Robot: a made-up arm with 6 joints. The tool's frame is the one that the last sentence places. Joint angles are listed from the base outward.
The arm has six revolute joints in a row. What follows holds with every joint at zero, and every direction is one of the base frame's. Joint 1 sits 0.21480 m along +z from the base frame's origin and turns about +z. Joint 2 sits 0.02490 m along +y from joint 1 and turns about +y. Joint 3 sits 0.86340 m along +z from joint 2 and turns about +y. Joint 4 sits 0.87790 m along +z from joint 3 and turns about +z. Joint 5 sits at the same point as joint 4 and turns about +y. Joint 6 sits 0.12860 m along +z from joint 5 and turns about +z. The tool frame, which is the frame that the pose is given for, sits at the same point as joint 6; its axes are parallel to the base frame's.
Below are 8 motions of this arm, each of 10 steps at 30 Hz.
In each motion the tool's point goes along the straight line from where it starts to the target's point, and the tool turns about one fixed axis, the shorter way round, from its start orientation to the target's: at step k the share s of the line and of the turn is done. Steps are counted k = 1, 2, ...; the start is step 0. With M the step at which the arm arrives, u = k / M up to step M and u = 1 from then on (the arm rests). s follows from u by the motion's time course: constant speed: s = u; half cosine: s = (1 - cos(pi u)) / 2; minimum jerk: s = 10 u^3 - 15 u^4 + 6 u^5.
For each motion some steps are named. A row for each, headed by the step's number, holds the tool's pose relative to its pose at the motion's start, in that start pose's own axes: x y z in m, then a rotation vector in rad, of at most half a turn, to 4 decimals.
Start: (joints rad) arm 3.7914 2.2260 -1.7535 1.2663 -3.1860 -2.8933
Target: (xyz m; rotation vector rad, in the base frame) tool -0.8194 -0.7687 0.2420 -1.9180 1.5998 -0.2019
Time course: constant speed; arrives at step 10
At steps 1, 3, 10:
1: 0.0140 0.0068 0.0065 0.0155 -0.0125 -0.0081
3: 0.0419 0.0204 0.0195 0.0464 -0.0375 -0.0244
10: 0.1397 0.0678 0.0651 0.1548 -0.1249 -0.0814

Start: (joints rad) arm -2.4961 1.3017 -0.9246 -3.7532 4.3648 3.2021
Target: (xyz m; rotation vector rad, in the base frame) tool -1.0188 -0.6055 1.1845 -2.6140 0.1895 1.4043
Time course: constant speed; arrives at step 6
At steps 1, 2, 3, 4, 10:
1: 0.0015 -0.0165 0.0023 0.0226 -0.0082 0.0317
2: 0.0030 -0.0329 0.0045 0.0452 -0.0164 0.0635
3: 0.0045 -0.0494 0.0068 0.0678 -0.0247 0.0952
4: 0.0060 -0.0659 0.0090 0.0904 -0.0329 0.1270
10: 0.0090 -0.0988 0.0135 0.1355 -0.0493 0.1904

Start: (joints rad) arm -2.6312 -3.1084 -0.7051 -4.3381 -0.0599 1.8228
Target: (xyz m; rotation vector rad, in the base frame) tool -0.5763 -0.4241 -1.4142 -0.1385 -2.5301 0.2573
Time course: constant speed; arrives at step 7
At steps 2, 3, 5, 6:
2: 0.0120 -0.0346 0.0134 -0.0267 0.0055 -0.0161
3: 0.0180 -0.0520 0.0201 -0.0401 0.0082 -0.0242
5: 0.0301 -0.0866 0.0334 -0.0669 0.0136 -0.0403
6: 0.0361 -0.1039 0.0401 -0.0802 0.0164 -0.0483

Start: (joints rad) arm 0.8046 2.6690 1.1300 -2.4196 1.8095 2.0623
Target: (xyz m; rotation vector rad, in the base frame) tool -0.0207 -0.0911 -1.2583 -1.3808 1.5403 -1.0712
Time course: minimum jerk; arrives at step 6
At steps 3, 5, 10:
3: 0.0058 -0.0082 -0.0167 -0.0347 0.0806 0.0049
5: 0.0111 -0.0159 -0.0322 -0.0669 0.1555 0.0094
10: 0.0115 -0.0164 -0.0334 -0.0694 0.1612 0.0097

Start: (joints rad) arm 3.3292 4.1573 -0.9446 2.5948 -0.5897 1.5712
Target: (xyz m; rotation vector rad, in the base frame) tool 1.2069 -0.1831 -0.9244 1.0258 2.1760 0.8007
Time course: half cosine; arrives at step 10
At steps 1, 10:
1: -0.0126 0.0046 -0.0049 -0.0042 -0.0066 -0.0008
10: -0.5160 0.1895 -0.2014 -0.1716 -0.2712 -0.0346

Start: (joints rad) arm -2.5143 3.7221 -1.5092 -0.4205 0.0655 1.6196
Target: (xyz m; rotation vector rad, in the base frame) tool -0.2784 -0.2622 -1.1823 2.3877 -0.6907 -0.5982
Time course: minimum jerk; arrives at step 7
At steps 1, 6, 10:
1: 0.0008 -0.0001 0.0019 0.0024 0.0016 -0.0002
6: 0.0331 -0.0053 0.0796 0.1003 0.0685 -0.0104
10: 0.0339 -0.0055 0.0815 0.1027 0.0702 -0.0106

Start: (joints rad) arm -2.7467 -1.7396 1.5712 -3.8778 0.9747 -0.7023
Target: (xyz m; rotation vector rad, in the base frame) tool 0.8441 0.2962 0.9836 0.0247 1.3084 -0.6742
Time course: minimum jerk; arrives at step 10
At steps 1, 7, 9, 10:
1: 0.0001 -0.0010 -0.0014 0.0000 0.0019 0.0034
7: 0.0119 -0.0937 -0.1386 0.0036 0.1818 0.3368
9: 0.0141 -0.1110 -0.1642 0.0043 0.2154 0.3990
10: 0.0143 -0.1119 -0.1656 0.0043 0.2173 0.4024

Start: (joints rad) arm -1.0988 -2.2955 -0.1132 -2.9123 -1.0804 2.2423
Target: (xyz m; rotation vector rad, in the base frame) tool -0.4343 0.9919 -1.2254 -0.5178 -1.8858 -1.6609
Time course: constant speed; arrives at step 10
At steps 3, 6, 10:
3: -0.0535 -0.0207 -0.0945 0.0424 -0.0836 -0.0415
6: -0.1071 -0.0414 -0.1889 0.0849 -0.1672 -0.0830
10: -0.1784 -0.0689 -0.3149 0.1415 -0.2787 -0.1383

